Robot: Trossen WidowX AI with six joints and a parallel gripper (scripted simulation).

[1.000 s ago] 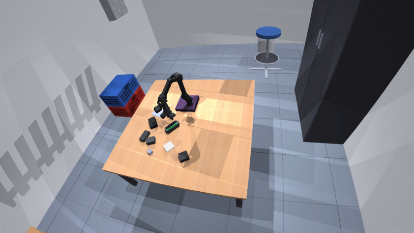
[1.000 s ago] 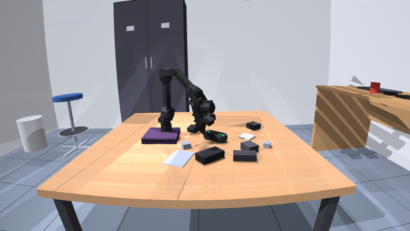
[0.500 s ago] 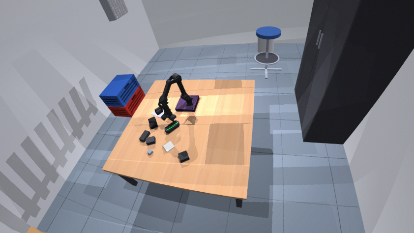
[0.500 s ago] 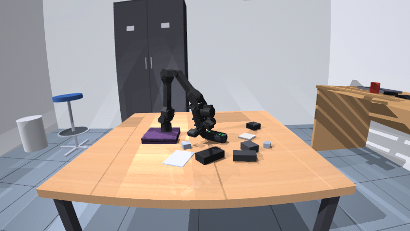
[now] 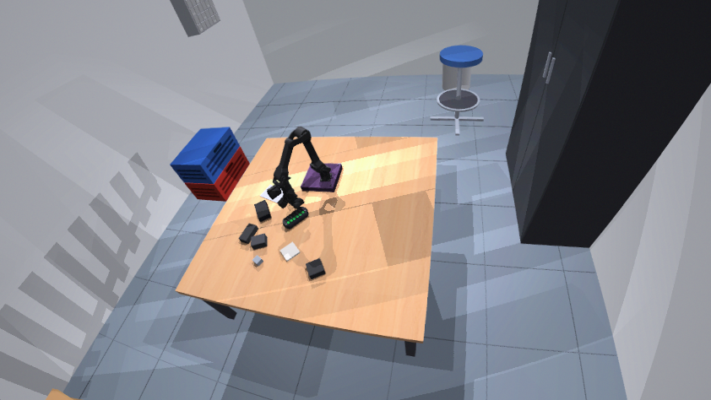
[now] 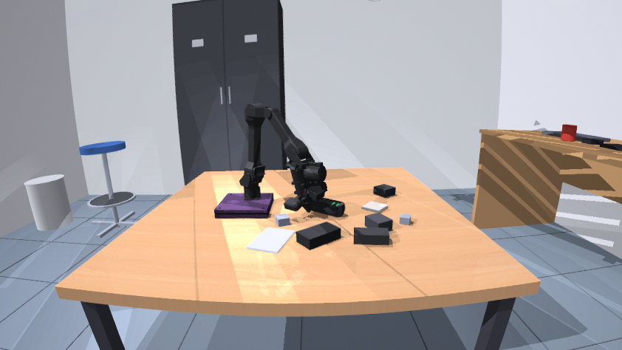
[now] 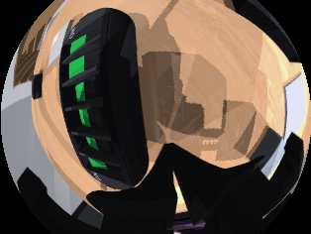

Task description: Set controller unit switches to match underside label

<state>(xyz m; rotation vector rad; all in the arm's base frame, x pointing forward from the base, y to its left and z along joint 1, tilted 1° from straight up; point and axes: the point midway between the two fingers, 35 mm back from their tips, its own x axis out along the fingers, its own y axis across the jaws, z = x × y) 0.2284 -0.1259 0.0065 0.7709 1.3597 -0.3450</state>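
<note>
The white plate is 27 cm ahead of my gripper tip and 2 cm to the left of it. Round my gripper tip: white sheet (22 cm to the right, 14 cm behind).
</note>
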